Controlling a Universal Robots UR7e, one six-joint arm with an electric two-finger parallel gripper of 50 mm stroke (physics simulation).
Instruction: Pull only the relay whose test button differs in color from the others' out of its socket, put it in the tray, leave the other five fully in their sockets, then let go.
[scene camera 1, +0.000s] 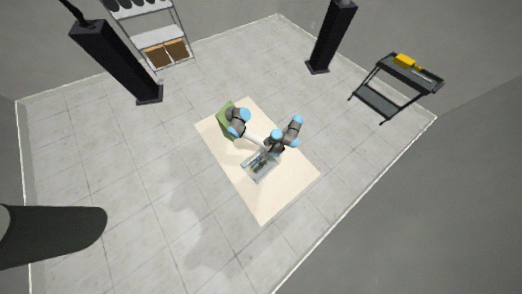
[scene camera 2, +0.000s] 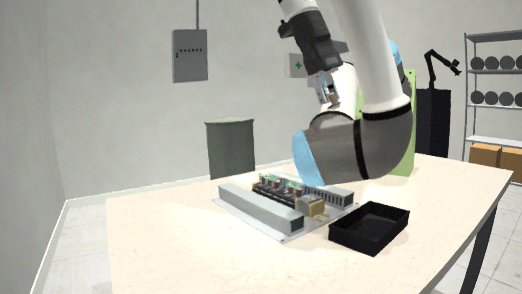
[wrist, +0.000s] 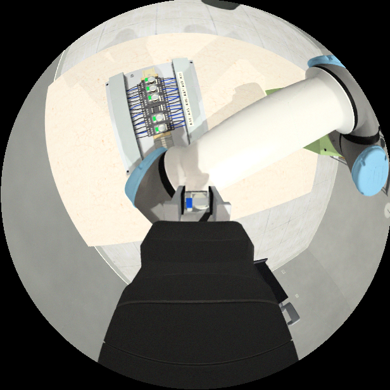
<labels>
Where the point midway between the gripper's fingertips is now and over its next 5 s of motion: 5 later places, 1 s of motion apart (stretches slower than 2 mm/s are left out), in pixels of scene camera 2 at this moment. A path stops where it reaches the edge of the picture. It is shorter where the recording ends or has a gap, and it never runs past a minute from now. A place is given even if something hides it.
My gripper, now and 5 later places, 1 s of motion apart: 330, 101; 332, 87; 336, 84; 352, 76; 370, 67; 376, 136
</labels>
